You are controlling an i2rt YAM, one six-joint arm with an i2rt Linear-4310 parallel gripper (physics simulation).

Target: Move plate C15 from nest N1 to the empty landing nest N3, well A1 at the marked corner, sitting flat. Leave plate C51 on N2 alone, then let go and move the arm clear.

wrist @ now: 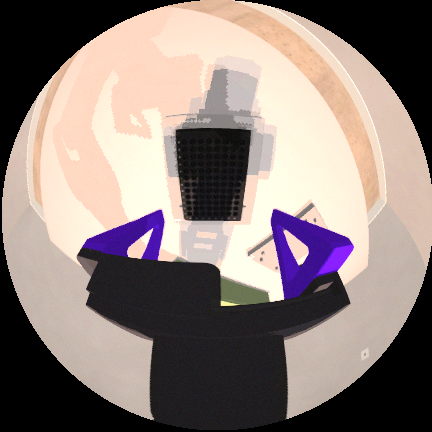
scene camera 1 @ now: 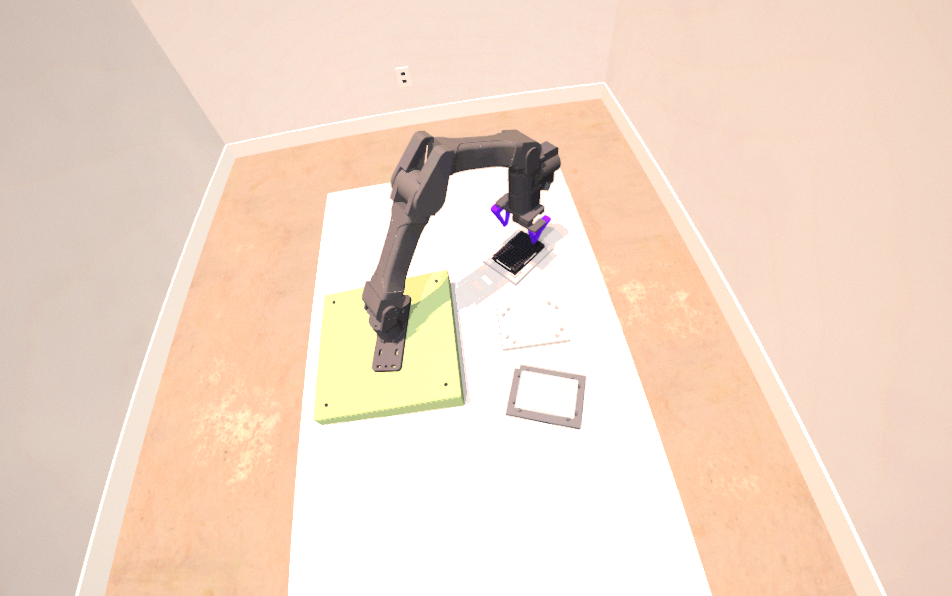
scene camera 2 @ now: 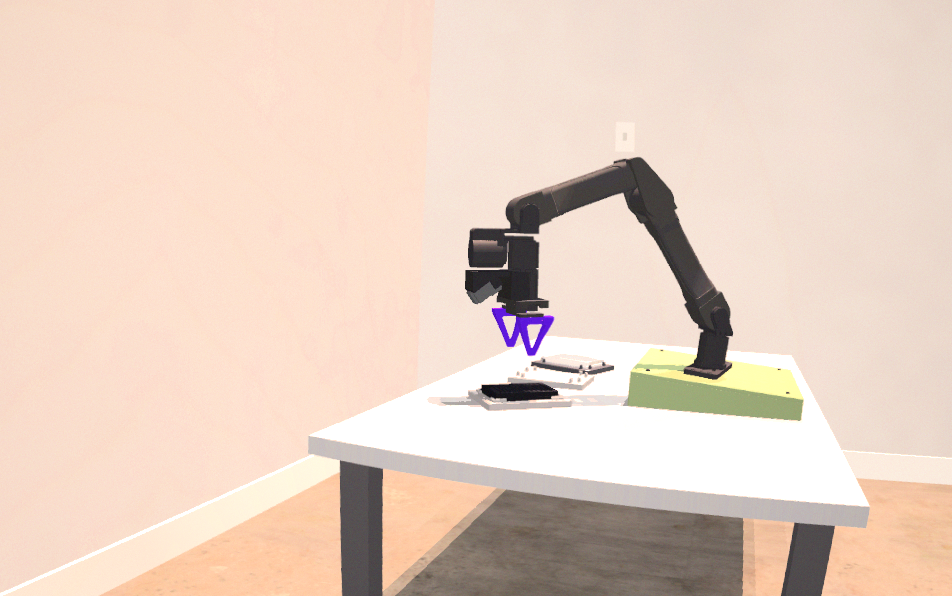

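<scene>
A black well plate [scene camera 1: 518,252] [scene camera 2: 518,391] [wrist: 212,172] lies flat in a pale nest [scene camera 1: 517,278] [scene camera 2: 526,404]. A pale nest with small pegs [scene camera 1: 535,346] [scene camera 2: 562,382] [wrist: 306,214] is empty, in the middle of the row. A white plate [scene camera 1: 546,394] [scene camera 2: 572,360] sits in the dark grey nest [scene camera 1: 512,400] [scene camera 2: 607,367] at the other end. Labels and well A1 are not legible. My gripper [scene camera 1: 519,233] [scene camera 2: 521,349] [wrist: 217,214] is open and empty, above the black plate's nest. In the wrist view, the black plate lies centrally ahead of the purple fingertips, its sides roughly square to them.
The arm stands on a yellow-green base block [scene camera 1: 351,351] [scene camera 2: 716,400] [wrist: 245,290], beside the row of nests on the white table [scene camera 1: 491,505] [scene camera 2: 597,449]. The arm's shadow falls across the black plate's nest and the table around it.
</scene>
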